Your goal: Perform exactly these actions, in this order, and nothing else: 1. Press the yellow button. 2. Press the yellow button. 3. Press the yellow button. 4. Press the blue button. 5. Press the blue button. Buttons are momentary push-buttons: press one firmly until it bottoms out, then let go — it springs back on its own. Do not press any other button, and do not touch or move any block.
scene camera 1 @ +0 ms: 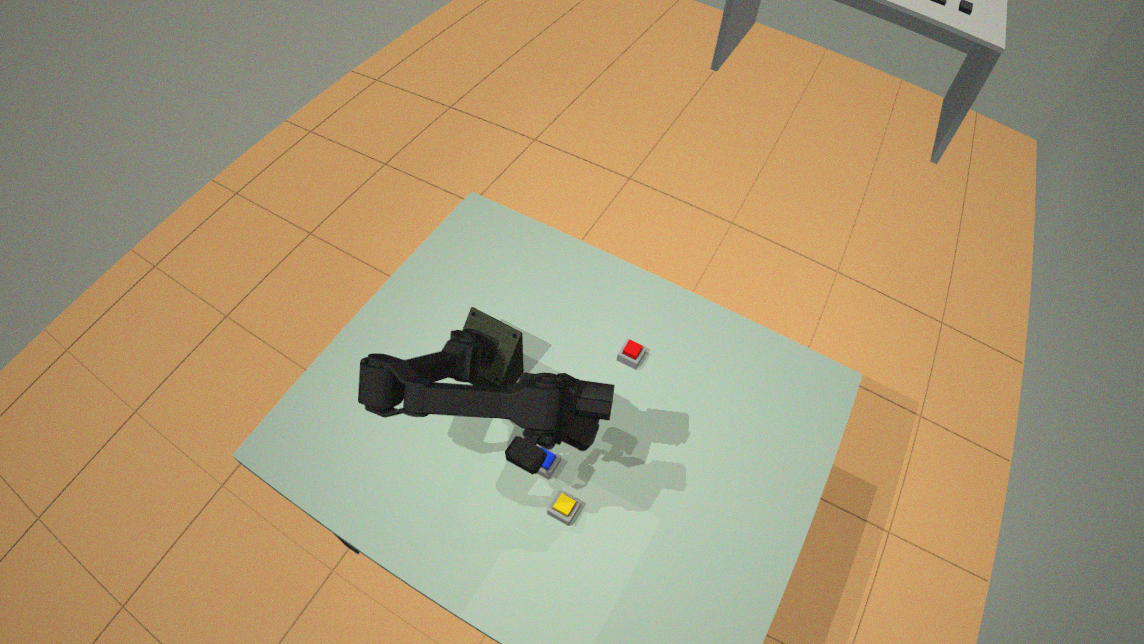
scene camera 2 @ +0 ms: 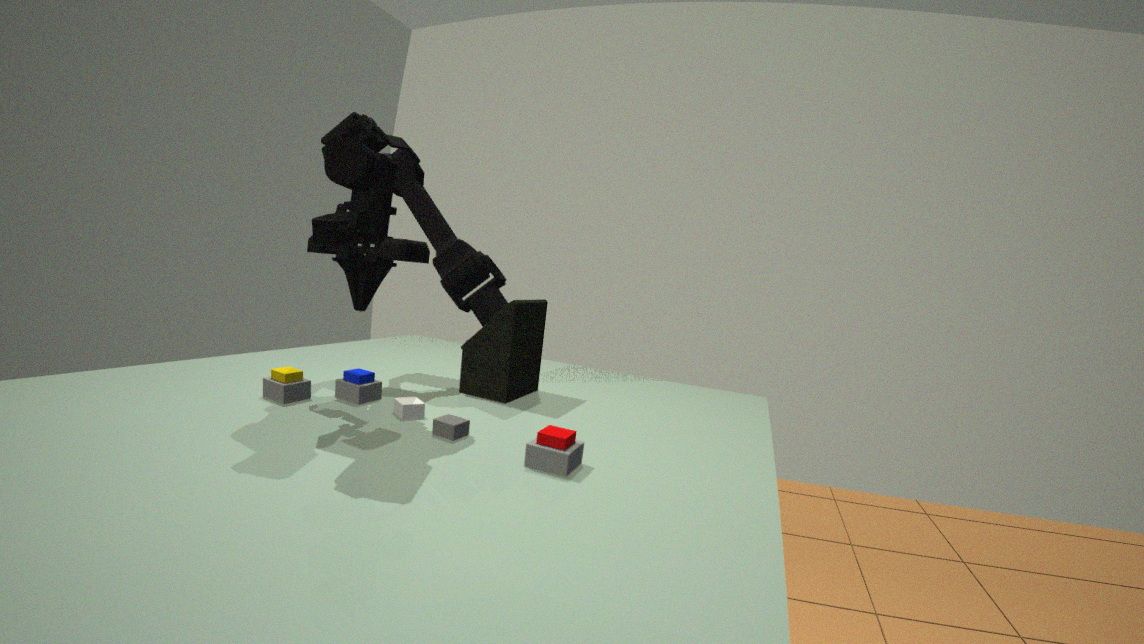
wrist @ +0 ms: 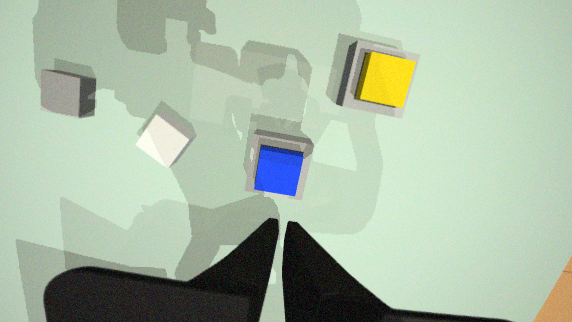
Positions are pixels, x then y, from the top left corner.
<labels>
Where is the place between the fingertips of my gripper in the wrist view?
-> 281, 229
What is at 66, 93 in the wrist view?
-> A grey block.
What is my gripper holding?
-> Nothing.
</labels>
